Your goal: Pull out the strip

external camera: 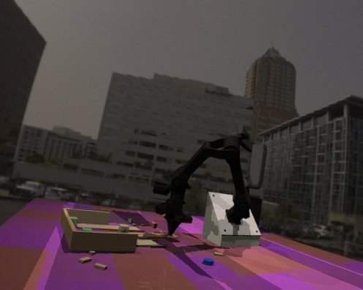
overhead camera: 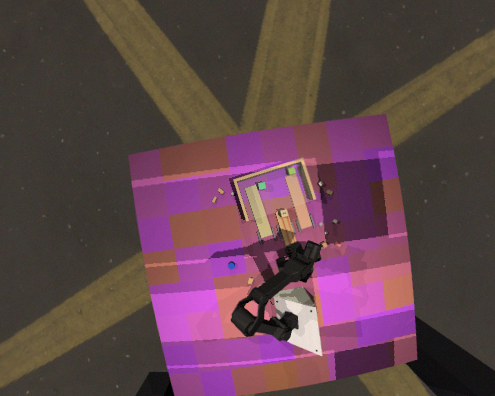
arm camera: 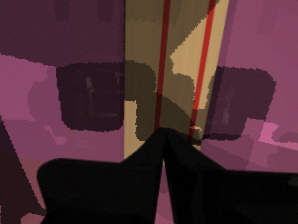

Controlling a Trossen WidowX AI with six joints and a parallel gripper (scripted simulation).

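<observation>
Now: gripper tip 20 cm short of the pale cube marked n, 3 cm to the right of it and 2 cm below it. Round my gripper tip: blue piece 2 cm behind, 30 cm to the left.
</observation>
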